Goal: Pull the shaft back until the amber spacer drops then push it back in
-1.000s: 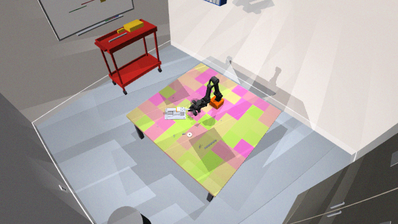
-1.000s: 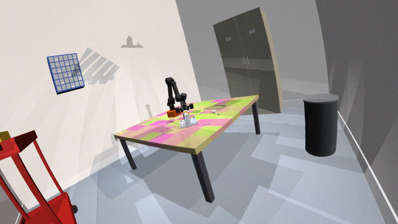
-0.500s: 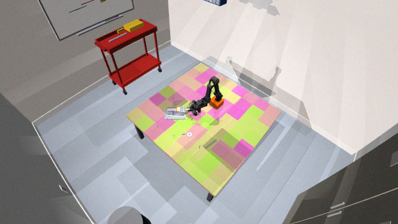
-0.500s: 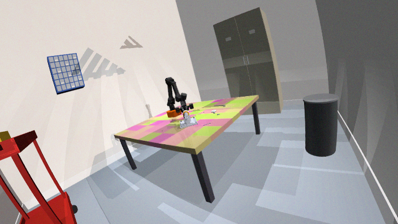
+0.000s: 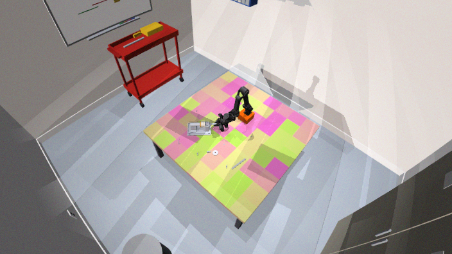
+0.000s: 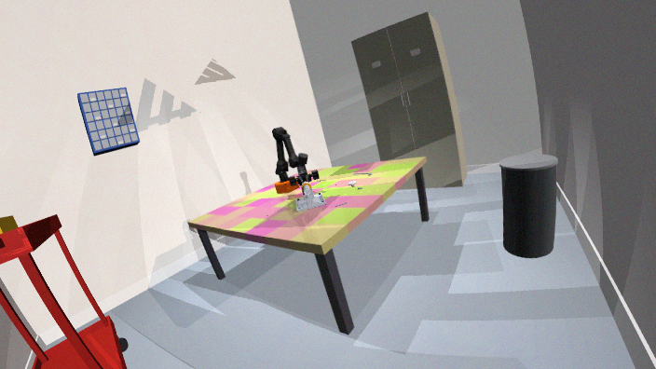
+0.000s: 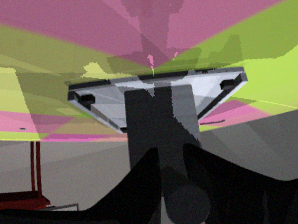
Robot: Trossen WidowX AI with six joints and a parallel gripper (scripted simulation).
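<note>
The thin shaft is 30 mm ahead of my gripper tip, 30 mm to the right of it and 20 mm above it. The rest, counted from my gripper tip: white disc 180 mm ahead, 210 mm to the left, 60 mm below.
</note>
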